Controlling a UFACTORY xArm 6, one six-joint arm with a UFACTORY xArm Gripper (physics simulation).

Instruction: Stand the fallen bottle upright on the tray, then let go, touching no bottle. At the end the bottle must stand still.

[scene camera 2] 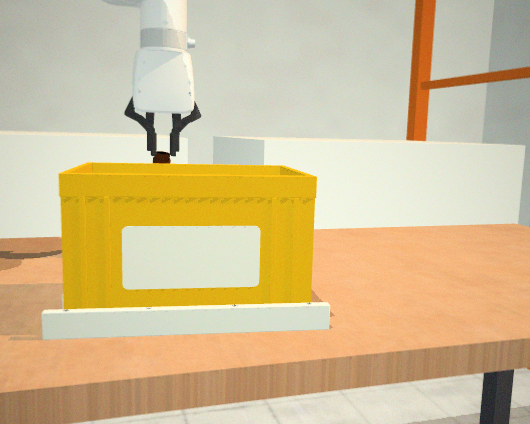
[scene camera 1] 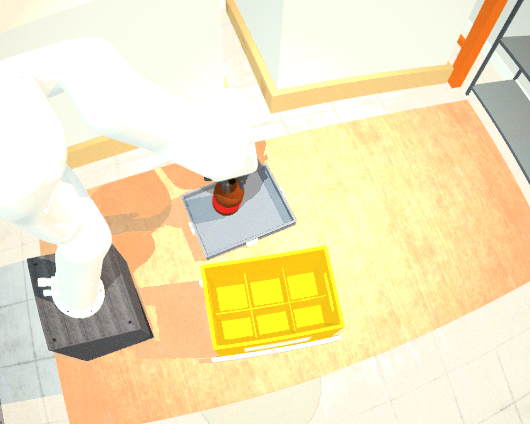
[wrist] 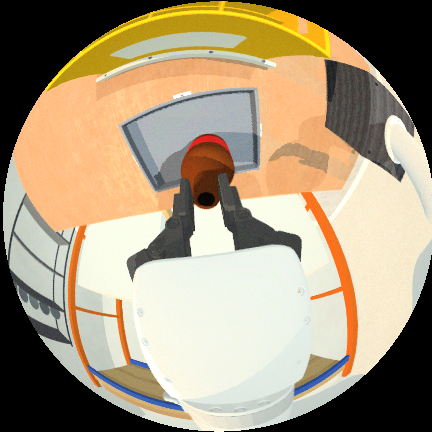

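Pixels of known places: gripper, fingertip midpoint: (scene camera 2: 163, 155) (scene camera 1: 233, 186) (wrist: 204, 186); arm's base, origin of the base link: (scene camera 1: 77, 291).
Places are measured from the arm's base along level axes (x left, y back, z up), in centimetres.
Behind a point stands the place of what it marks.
The brown bottle with a red band (scene camera 1: 227, 197) @[x 18.2, y -37.8, z -4.8 cm] (scene camera 2: 161, 157) @[x 18.6, y -39.2, z -1.0 cm] (wrist: 207, 160) @[x 18.1, y -38.8, z -4.7 cm] is at the grey tray's back part, close to upright, mouth up and red lower end over the tray floor. I cannot tell whether it leans slightly or whether its base touches the floor. The tray (scene camera 1: 250, 241) @[x 10.9, y -41.8, z -16.9 cm] (wrist: 258, 130) @[x 17.7, y -28.2, z -15.9 cm] lies behind the yellow crate. My gripper (scene camera 1: 232, 185) @[x 18.5, y -39.4, z -0.7 cm] (scene camera 2: 163, 152) @[x 18.5, y -39.4, z -0.7 cm] (wrist: 204, 186) @[x 18.5, y -39.4, z -0.7 cm] is above the tray, its two black fingers shut on the bottle's neck near the mouth. In the scene camera 2 view the crate hides the tray and most of the bottle.
A tall yellow crate with compartments (scene camera 1: 272, 301) @[x -5.5, y -43.8, z -17.7 cm] (scene camera 2: 190, 210) @[x -17.4, y -41.6, z -4.8 cm] (wrist: 210, 32) stands in front of the tray, with a white strip (scene camera 2: 185, 321) @[x -18.6, y -41.0, z -16.9 cm] along its front. The dark robot base block (scene camera 1: 90, 330) @[x -9.1, y -2.1, z -0.1 cm] (wrist: 350, 100) @[x 1.4, y -10.6, z -10.6 cm] is at the left in scene camera 1. Low white walls (scene camera 2: 400, 185) stand behind the table.
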